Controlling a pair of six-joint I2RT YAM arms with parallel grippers.
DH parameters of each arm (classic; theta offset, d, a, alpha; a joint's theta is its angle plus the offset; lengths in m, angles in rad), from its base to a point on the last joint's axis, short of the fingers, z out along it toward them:
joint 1: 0 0.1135 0.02 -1.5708
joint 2: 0 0 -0.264 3.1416
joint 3: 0.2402 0 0.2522 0
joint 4: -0.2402 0 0.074 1.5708
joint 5: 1.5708 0 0 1.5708
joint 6: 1.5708 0.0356 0 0
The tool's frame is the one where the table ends.
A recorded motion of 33 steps. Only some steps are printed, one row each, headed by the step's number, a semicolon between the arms.
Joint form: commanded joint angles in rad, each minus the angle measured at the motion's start. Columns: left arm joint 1, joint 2, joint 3, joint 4, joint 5, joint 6; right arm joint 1, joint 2, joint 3, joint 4, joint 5, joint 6.
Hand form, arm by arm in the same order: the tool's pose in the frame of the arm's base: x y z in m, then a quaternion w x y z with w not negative. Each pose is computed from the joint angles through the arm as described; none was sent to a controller.
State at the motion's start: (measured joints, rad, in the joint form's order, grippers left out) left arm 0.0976 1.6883 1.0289 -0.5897 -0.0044 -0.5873; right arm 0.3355 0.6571 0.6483 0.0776 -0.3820 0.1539
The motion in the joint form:
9: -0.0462 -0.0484 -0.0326 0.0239 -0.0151 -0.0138; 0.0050 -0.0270 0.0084 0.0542 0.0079 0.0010
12: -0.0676 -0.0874 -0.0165 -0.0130 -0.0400 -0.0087; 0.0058 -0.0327 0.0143 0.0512 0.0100 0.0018
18: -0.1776 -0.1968 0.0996 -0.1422 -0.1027 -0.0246; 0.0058 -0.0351 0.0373 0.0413 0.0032 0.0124
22: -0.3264 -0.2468 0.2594 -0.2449 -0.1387 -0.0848; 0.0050 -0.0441 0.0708 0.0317 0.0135 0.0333
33: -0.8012 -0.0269 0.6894 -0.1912 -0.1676 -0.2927; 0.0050 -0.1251 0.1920 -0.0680 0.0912 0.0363
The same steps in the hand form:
9: 0.3085 0.0166 0.1754 0.17557 -0.31691 0.93122 -0.03955; 0.1425 0.0643 0.3524 0.69516 -0.19996 0.62177 0.30028
12: 0.3054 0.0107 0.1895 0.18720 -0.30629 0.93281 -0.03174; 0.1408 0.0637 0.3550 0.69803 -0.19940 0.61872 0.30031
18: 0.2989 -0.0201 0.2485 0.23907 -0.26722 0.93300 -0.03088; 0.1383 0.0631 0.3622 0.70043 -0.19905 0.61324 0.30612
22: 0.2907 -0.0625 0.3060 0.28787 -0.23006 0.92748 -0.06316; 0.1334 0.0609 0.3739 0.70937 -0.18950 0.60365 0.31063
33: 0.2836 -0.2326 0.3780 0.34332 -0.11516 0.90169 -0.23628; 0.1006 0.0465 0.4127 0.75124 -0.16059 0.56963 0.29218

